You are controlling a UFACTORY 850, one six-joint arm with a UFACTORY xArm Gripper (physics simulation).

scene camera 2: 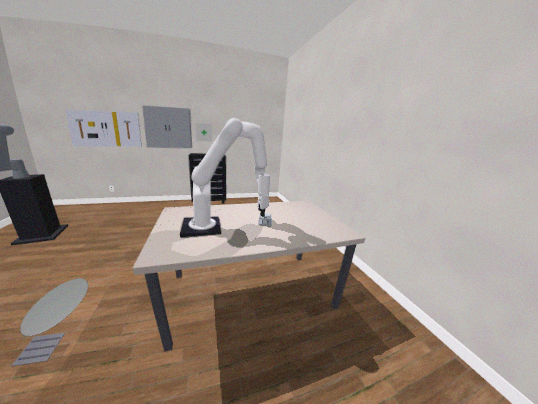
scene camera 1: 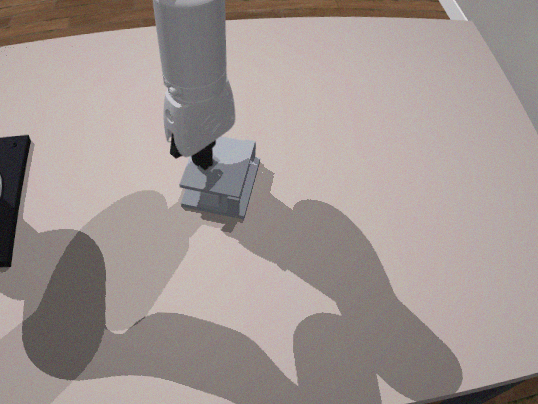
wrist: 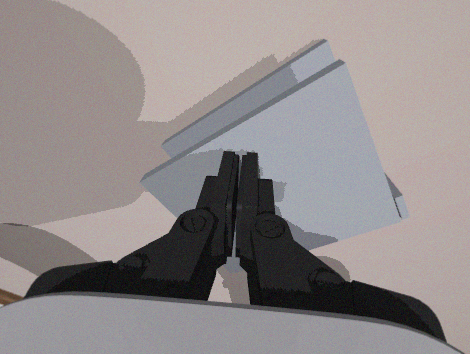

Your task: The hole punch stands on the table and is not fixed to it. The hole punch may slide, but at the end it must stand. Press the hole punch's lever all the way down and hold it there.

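The blue-grey hole punch (scene camera 1: 214, 201) (scene camera 2: 265, 223) (wrist: 312, 67) stands upright on the table (scene camera 1: 400, 150) (scene camera 2: 300, 212). Its wide flat lever (scene camera 1: 232, 175) (wrist: 320, 150) lies above the base, roughly level, with a narrow gap at the front edge in scene camera 1. My gripper (scene camera 1: 206, 167) (scene camera 2: 262, 216) (wrist: 240, 176) is shut with nothing between its fingers. It points down and its tips are at the lever's top face, seemingly touching it. The fingers hide part of the lever, and the exact contact is too small to tell.
The arm's black base plate (scene camera 1: 15, 210) (scene camera 2: 186, 231) is on the table to the left of the hole punch in scene camera 1. The arm's shadows fall across the table around the punch. A wall (scene camera 2: 425, 150) rises beyond the table's right side in scene camera 2.
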